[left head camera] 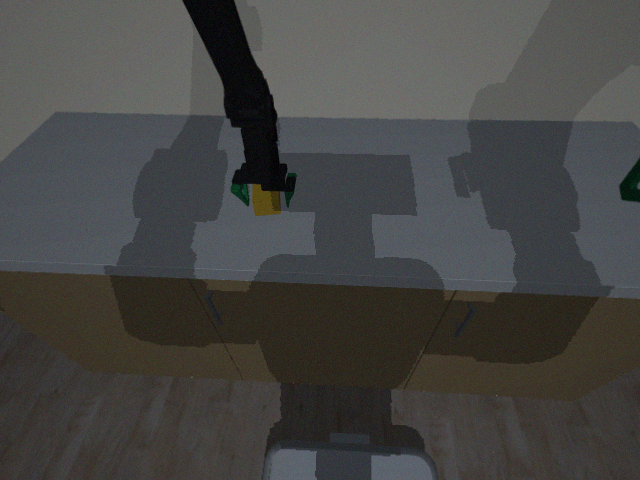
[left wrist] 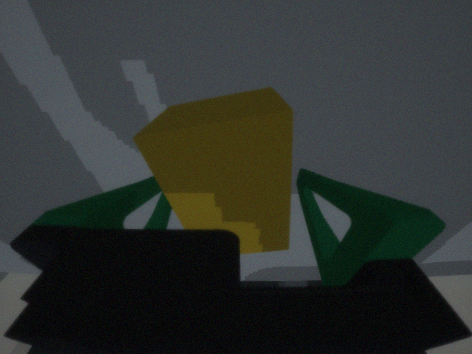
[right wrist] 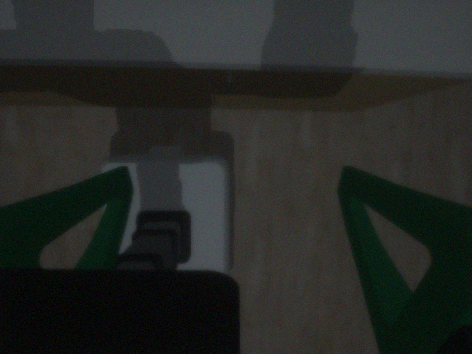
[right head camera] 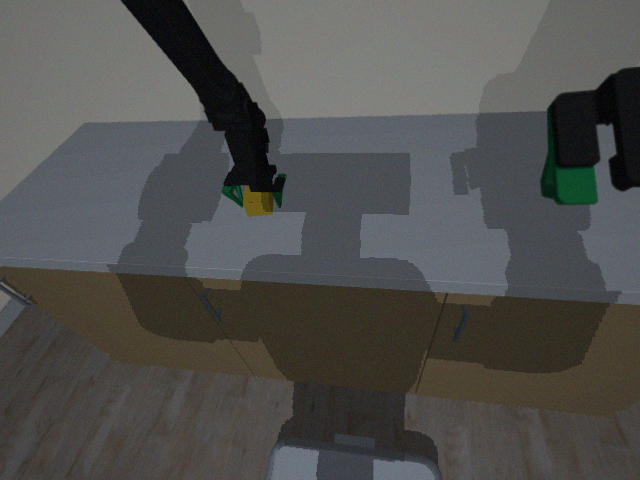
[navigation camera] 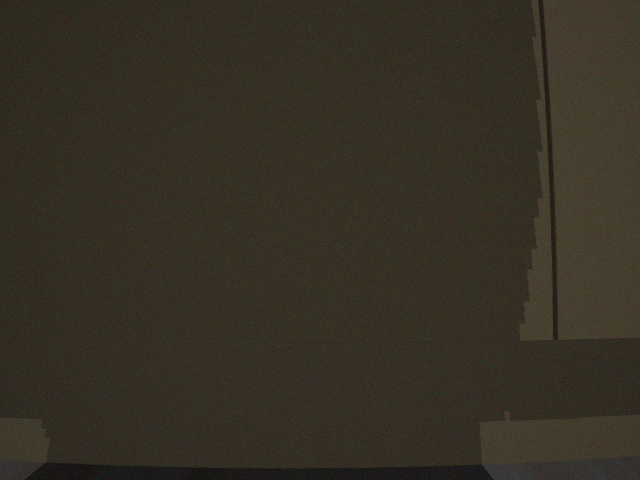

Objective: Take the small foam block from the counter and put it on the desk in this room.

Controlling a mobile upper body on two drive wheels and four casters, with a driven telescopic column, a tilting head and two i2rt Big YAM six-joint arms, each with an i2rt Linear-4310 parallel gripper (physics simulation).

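Frame: origin at the left arm's base, x ahead, y up, z right, level; metres.
Seen in the pictures: left gripper, between the fingertips: (left head camera: 268,205) (left wrist: 236,176) (right head camera: 261,206); right gripper, between the fingertips: (right wrist: 235,178) (right head camera: 613,185).
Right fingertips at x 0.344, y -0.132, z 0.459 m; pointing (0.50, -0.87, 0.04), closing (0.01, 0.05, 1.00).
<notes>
A point is followed by its place in that frame.
The yellow foam block (left head camera: 265,201) {x 0.661, y -0.457, z -0.002 m} (right head camera: 257,202) {x 0.662, y -0.458, z 0.003 m} (left wrist: 235,165) {x 0.732, y -0.455, z -0.006 m} is on the grey counter (left head camera: 103,155) {x 0.875, y -0.500, z -0.501 m} (right head camera: 93,165) {x 0.856, y -0.500, z -0.578 m}, left of its middle. My left gripper (left head camera: 268,205) {x 0.693, y -0.500, z -0.006 m} (right head camera: 261,205) {x 0.693, y -0.500, z -0.006 m} (left wrist: 236,176) {x 0.693, y -0.500, z -0.006 m} is open at the block, with a finger on either side of it. In the left wrist view a gap shows between the block and the finger at the picture's right; the block overlaps the tip of the other finger. My right gripper (right wrist: 235,178) {x 0.344, y -0.132, z 0.459 m} is open and empty, away from the block; parts of it show at the right edge of both head views. The desk does not show.
The counter's wooden cabinet front (left head camera: 336,330) {x 0.521, y -0.798, z 0.169 m} (right head camera: 330,330) {x 0.521, y -0.797, z 0.161 m} has dark handles (left head camera: 212,307) {x 0.493, y -0.647, z -0.128 m} (right head camera: 461,322). It fills much of the navigation view (navigation camera: 258,206) {x 0.521, y -1.149, z 0.181 m}. My white base (left head camera: 294,465) {x 0.252, y -1.150, z 0.057 m} (right head camera: 299,465) {x 0.248, y -1.150, z 0.067 m} (right wrist: 205,200) {x 0.146, y -1.150, z 0.389 m} stands in front. A pale wall (left head camera: 361,62) {x 1.112, y -0.339, z 0.215 m} rises behind the counter. Shadows cover the counter.
</notes>
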